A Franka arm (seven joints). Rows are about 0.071 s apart.
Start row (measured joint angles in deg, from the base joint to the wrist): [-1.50 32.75 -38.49 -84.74 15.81 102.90 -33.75]
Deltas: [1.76 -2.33 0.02 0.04 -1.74 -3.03 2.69]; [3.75 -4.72 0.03 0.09 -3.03 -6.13 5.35]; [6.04 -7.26 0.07 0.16 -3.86 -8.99 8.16]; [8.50 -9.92 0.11 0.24 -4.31 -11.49 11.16]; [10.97 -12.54 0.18 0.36 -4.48 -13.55 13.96]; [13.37 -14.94 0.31 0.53 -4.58 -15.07 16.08]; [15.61 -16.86 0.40 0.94 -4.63 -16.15 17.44]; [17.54 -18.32 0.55 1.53 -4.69 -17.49 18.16]
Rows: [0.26 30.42 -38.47 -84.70 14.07 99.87 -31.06]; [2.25 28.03 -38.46 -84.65 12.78 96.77 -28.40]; [4.54 25.49 -38.42 -84.58 11.95 93.91 -25.59]; [7.00 22.83 -38.38 -84.50 11.50 91.41 -22.59]; [9.47 20.21 -38.31 -84.38 11.33 89.35 -19.79]; [11.87 17.81 -38.18 -84.21 11.23 87.83 -17.67]; [14.11 15.89 -38.09 -83.80 11.18 86.75 -16.31]; [16.04 14.43 -37.94 -83.21 11.12 85.41 -15.59]
